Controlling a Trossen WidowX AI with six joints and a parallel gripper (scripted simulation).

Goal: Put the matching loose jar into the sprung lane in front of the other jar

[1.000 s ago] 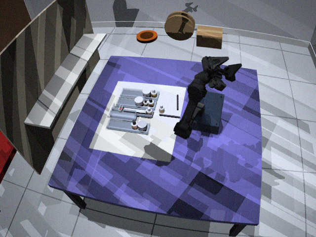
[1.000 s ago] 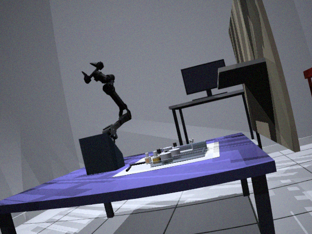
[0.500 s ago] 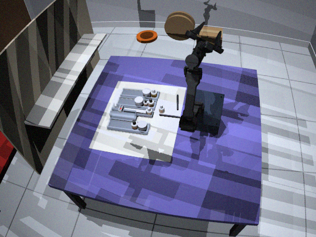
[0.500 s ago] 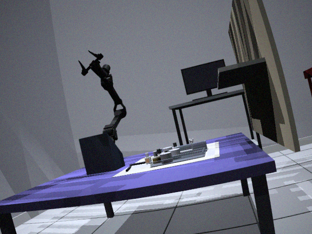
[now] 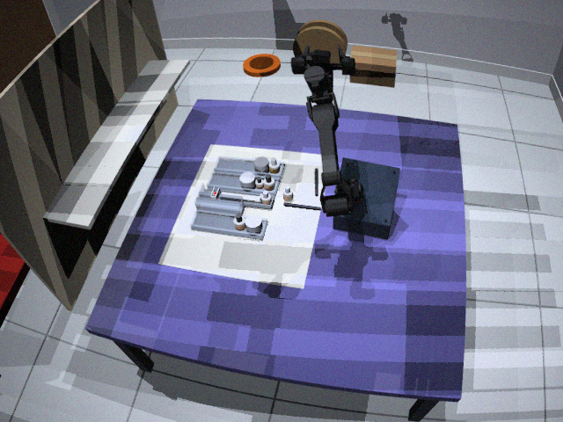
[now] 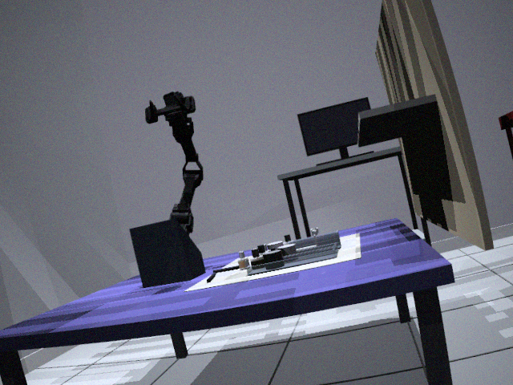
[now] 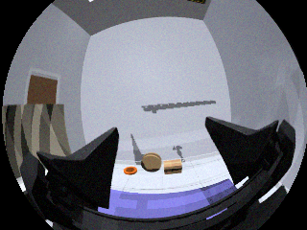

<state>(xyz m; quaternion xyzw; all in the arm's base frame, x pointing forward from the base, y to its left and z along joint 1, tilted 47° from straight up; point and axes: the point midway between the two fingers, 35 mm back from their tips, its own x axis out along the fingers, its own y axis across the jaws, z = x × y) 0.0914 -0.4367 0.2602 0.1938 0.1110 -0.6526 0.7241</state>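
Now: gripper tip 27 cm short of the white mat, 16 cm to the right of it and 65 cm above it. Round my gripper tip: red mark: 39 cm ahead, 18 cm to the left, 57 cm below.
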